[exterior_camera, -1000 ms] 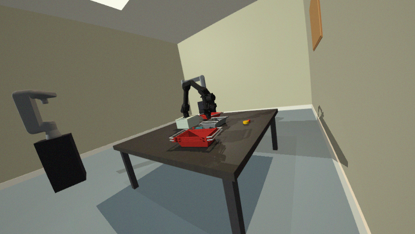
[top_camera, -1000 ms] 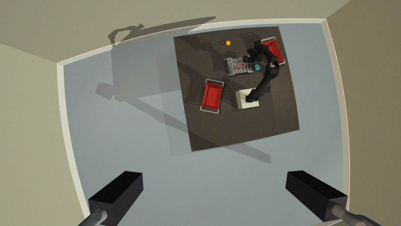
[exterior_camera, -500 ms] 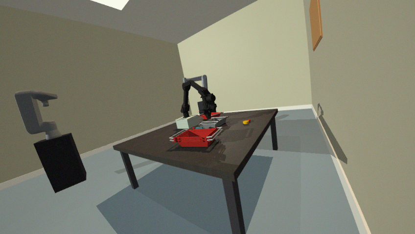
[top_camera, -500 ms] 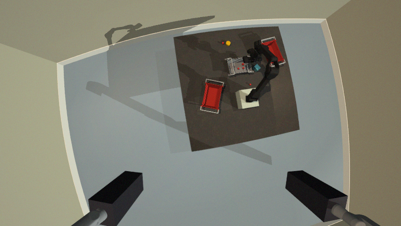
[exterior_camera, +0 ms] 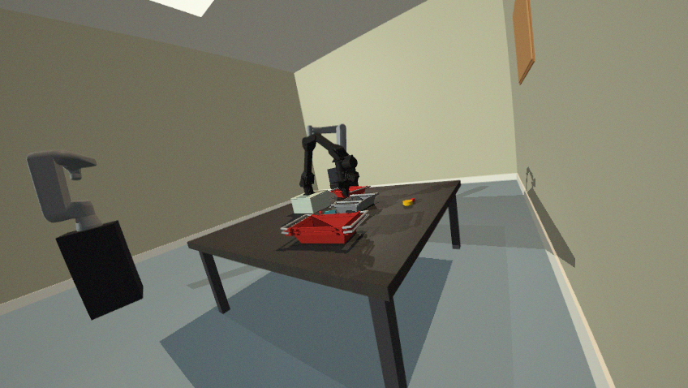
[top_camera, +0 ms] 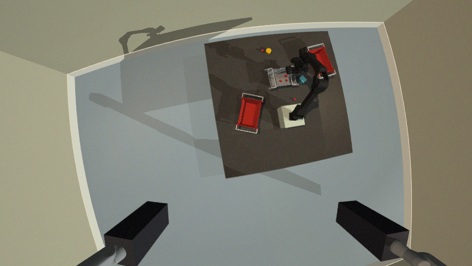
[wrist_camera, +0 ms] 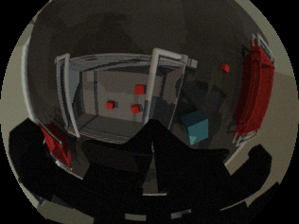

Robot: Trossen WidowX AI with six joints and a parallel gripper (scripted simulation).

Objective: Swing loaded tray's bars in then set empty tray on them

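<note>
Now: the red tray 370 mm to the left of my gripper tip, 360 mm behind it and 50 mm below it. From my gripper tip the other things lie so: yellow piece: 260 mm ahead, 190 mm to the left, 80 mm below; then teal cube: 120 mm to the right, 70 mm below, 20 mm behind.
</note>
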